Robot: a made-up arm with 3 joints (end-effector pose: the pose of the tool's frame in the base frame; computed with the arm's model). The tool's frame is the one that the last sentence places. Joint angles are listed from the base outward.
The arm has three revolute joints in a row. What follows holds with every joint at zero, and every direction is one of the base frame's.
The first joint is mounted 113 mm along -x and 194 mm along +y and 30 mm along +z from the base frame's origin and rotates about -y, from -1.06 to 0.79 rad.
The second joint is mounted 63 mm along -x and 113 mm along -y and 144 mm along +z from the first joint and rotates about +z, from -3.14 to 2.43 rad.
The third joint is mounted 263 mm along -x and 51 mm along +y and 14 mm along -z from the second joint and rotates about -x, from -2.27 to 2.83 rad.
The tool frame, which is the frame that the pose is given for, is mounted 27 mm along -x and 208 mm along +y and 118 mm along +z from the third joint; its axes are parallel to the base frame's.
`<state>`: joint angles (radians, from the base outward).
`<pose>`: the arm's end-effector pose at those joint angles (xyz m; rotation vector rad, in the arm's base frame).
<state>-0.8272 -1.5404 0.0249</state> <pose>0.1943 0.3788 0.0545 -0.6533 0.6724 -1.4380</pose>
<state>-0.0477 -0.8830 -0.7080</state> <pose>-0.2408 0.3890 0.3914 0.6395 -0.2692 -0.8593</pose>
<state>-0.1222 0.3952 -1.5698</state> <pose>-0.3744 -0.0923 0.4028 1.5695 0.4054 0.2159</pose>
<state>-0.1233 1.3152 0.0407</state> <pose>-0.4720 -0.1329 0.3158 0.0464 0.0782 1.3150</pose>
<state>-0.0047 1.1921 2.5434</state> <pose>-0.2330 -0.2086 -0.0541 -2.1575 -1.4627 0.4566</pose>
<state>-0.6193 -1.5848 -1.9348</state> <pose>-0.1056 0.3728 0.3715 1.0085 -1.0309 -1.3234</pose>
